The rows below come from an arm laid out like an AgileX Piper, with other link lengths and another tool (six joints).
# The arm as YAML. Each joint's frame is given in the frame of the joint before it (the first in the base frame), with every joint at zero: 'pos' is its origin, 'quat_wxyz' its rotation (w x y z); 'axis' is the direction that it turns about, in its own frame. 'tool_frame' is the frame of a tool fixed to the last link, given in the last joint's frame.
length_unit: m
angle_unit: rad
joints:
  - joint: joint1
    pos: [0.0, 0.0, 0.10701]
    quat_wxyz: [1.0, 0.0, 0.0, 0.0]
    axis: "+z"
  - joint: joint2
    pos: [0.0, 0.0, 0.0]
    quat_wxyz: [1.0, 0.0, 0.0, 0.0]
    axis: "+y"
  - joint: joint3
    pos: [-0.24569, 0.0, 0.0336]
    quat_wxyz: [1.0, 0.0, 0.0, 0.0]
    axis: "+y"
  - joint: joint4
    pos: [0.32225, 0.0, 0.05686]
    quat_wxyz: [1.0, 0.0, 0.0, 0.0]
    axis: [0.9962, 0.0, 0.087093]
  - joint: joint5
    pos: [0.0, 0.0, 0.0]
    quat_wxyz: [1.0, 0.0, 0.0, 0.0]
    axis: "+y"
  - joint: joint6
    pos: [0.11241, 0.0, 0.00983]
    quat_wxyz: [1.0, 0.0, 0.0, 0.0]
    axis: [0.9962, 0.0, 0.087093]
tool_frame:
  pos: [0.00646, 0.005, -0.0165]
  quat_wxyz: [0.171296, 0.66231, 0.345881, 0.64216]
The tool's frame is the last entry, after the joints.
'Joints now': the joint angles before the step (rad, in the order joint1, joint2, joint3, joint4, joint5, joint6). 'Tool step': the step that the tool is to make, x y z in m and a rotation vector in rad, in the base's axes. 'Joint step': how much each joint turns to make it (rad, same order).
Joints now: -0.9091 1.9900 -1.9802 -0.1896 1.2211 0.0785
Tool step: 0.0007 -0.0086 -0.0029 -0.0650 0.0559 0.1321
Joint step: -0.0001 0.0112 -0.0002 -0.0231 -0.0550 -0.1393
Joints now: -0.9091 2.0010 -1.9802 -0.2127 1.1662 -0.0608
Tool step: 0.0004 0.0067 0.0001 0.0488 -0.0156 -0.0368
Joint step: 0.0022 -0.0043 0.0000 0.0256 0.0407 0.0371
